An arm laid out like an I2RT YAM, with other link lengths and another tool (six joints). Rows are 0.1 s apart.
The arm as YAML. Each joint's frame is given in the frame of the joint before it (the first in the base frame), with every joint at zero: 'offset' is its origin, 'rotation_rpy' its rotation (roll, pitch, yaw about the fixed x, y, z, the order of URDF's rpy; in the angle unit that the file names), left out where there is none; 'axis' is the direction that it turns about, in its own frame. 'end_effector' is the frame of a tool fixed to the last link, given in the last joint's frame.
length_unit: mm
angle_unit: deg
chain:
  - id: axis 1
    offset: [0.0, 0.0, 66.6]
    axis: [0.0, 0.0, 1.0]
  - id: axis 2
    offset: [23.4, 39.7, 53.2]
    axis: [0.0, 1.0, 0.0]
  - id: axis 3
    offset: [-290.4, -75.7, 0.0]
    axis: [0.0, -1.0, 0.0]
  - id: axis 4
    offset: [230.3, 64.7, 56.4]
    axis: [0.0, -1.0, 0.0]
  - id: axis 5
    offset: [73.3, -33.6, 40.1]
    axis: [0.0, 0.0, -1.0]
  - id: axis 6
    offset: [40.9, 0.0, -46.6]
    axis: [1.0, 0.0, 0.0]
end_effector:
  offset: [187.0, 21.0, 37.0]
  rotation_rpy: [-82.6, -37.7, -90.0]
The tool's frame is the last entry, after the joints.
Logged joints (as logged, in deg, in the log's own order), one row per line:
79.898, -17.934, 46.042, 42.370, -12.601, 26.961
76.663, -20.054, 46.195, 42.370, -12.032, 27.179
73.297, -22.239, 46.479, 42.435, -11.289, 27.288
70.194, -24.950, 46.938, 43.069, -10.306, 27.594
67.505, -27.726, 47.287, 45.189, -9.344, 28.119
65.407, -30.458, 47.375, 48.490, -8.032, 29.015
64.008, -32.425, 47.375, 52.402, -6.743, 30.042
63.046, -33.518, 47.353, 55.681, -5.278, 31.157
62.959, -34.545, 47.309, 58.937, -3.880, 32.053
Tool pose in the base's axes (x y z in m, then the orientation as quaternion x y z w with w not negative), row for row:
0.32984, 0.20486, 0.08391, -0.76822, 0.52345, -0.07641, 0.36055
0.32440, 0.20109, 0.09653, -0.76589, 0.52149, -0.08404, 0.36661
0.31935, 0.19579, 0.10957, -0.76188, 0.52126, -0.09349, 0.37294
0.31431, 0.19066, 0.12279, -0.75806, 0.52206, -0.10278, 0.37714
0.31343, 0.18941, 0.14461, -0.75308, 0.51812, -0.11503, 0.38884
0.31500, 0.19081, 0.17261, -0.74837, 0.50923, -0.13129, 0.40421
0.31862, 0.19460, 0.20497, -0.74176, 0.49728, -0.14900, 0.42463
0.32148, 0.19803, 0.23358, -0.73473, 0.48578, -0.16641, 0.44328
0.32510, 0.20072, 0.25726, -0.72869, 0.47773, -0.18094, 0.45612
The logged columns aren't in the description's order. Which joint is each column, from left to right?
Columns, left to right: axis 2, axis 4, axis 6, axis 3, axis 5, axis 1.
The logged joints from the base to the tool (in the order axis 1, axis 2, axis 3, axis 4, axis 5, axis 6), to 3 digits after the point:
26.961, 79.898, 42.370, -17.934, -12.601, 46.042
27.179, 76.663, 42.370, -20.054, -12.032, 46.195
27.288, 73.297, 42.435, -22.239, -11.289, 46.479
27.594, 70.194, 43.069, -24.950, -10.306, 46.938
28.119, 67.505, 45.189, -27.726, -9.344, 47.287
29.015, 65.407, 48.490, -30.458, -8.032, 47.375
30.042, 64.008, 52.402, -32.425, -6.743, 47.375
31.157, 63.046, 55.681, -33.518, -5.278, 47.353
32.053, 62.959, 58.937, -34.545, -3.880, 47.309

